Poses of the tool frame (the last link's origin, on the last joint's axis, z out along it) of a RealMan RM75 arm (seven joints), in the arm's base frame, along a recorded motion.
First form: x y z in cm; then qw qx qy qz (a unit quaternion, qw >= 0).
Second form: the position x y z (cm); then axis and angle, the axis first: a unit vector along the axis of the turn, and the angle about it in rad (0 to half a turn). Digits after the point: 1 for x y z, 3 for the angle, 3 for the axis.
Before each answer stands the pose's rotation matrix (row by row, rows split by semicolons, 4 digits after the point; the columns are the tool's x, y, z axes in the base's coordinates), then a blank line. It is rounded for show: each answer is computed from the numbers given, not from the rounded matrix.
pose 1, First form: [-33.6, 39.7, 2.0, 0.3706, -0.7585, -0.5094, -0.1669]
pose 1, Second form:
0.4253 0.8965 -0.1244; 0.6490 -0.2063 0.7322; 0.6307 -0.3922 -0.6696

[-33.6, 39.7, 2.0, -0.817, -0.548, -0.180, 2.382]
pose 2, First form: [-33.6, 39.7, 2.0, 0.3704, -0.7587, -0.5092, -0.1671]
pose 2, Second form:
0.4256 0.8964 -0.1237; 0.6489 -0.2071 0.7322; 0.6308 -0.3919 -0.6698

[-33.6, 39.7, 2.0, -0.817, -0.548, -0.180, 2.383]
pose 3, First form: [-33.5, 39.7, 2.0, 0.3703, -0.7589, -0.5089, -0.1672]
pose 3, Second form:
0.4261 0.8962 -0.1231; 0.6486 -0.2078 0.7322; 0.6307 -0.3919 -0.6698

[-33.5, 39.7, 2.0, -0.817, -0.548, -0.180, 2.383]
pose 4, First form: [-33.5, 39.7, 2.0, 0.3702, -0.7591, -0.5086, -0.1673]
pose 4, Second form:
0.4266 0.8961 -0.1226; 0.6483 -0.2085 0.7323; 0.6306 -0.3919 -0.6699

[-33.5, 39.7, 2.0, -0.817, -0.548, -0.180, 2.383]
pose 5, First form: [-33.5, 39.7, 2.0, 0.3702, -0.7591, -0.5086, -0.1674]
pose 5, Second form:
0.4266 0.8961 -0.1224; 0.6482 -0.2085 0.7323; 0.6307 -0.3918 -0.6699

[-33.5, 39.7, 2.0, -0.817, -0.548, -0.180, 2.383]
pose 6, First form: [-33.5, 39.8, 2.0, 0.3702, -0.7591, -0.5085, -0.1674]
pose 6, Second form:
0.4267 0.8961 -0.1224; 0.6481 -0.2087 0.7324; 0.6307 -0.3918 -0.6698

[-33.5, 39.8, 2.0, -0.817, -0.547, -0.180, 2.383]
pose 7, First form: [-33.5, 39.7, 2.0, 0.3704, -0.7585, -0.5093, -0.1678]
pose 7, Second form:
0.4249 0.8969 -0.1227; 0.6483 -0.2069 0.7328; 0.6318 -0.3910 -0.6693

[-33.5, 39.7, 2.0, -0.817, -0.548, -0.181, 2.383]
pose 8, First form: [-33.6, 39.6, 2.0, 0.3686, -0.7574, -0.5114, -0.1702]
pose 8, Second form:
0.4190 0.9001 -0.1192; 0.6492 -0.2052 0.7324; 0.6348 -0.3843 -0.6703

[-33.6, 39.6, 2.0, -0.815, -0.550, -0.183, 2.387]
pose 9, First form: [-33.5, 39.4, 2.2, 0.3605, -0.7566, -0.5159, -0.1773]
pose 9, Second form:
0.4048 0.9085 -0.1037; 0.6528 -0.2078 0.7285; 0.6403 -0.3626 -0.6772

[-33.5, 39.4, 2.2, -0.811, -0.553, -0.190, 2.404]
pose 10, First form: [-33.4, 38.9, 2.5, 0.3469, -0.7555, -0.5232, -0.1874]
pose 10, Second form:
0.3823 0.9206 -0.0798; 0.6606 -0.2118 0.7203; 0.6462 -0.3281 -0.6891

[-33.4, 38.9, 2.5, -0.806, -0.558, -0.200, 2.433]
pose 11, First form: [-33.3, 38.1, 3.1, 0.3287, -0.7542, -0.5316, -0.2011]
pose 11, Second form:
0.3539 0.9342 -0.0461; 0.6697 -0.2186 0.7097; 0.6529 -0.2820 -0.7030

[-33.3, 38.1, 3.1, -0.799, -0.563, -0.213, 2.472]
